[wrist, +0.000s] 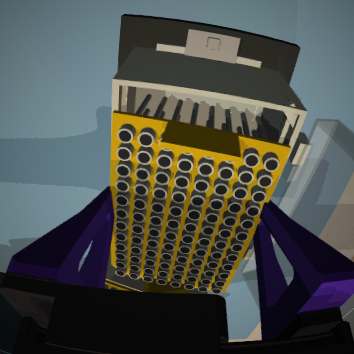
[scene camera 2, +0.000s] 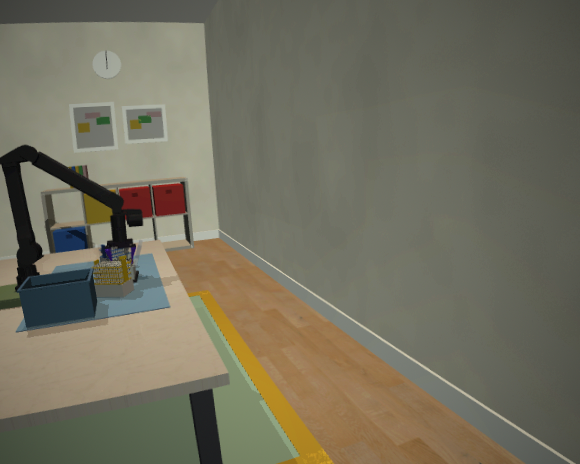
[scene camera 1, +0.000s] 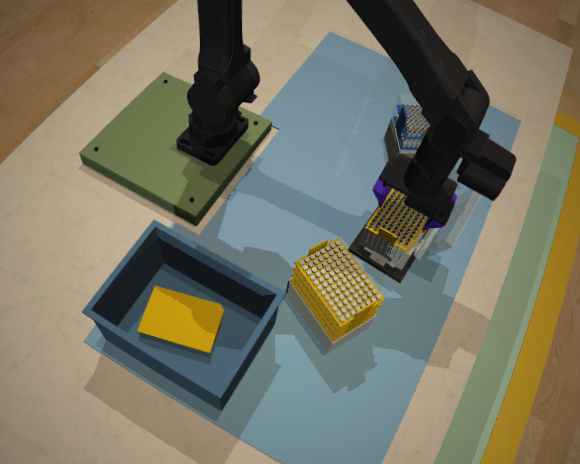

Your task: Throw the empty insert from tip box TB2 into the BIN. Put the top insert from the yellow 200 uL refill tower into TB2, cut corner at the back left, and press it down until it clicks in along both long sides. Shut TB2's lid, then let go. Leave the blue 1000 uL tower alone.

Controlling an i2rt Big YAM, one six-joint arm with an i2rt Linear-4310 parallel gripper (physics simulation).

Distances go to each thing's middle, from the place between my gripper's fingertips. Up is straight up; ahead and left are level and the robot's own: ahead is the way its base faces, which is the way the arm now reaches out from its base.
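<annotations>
So you can picture it, the clear lid [scene camera 1: 436, 240] is 70 mm ahead of my hand and 50 mm above it, and going by their middles, it's the nearest to my hand of the things named here. The blue bin [scene camera 1: 162, 257] is 330 mm to the right of my hand and 200 mm behind it.
</annotations>
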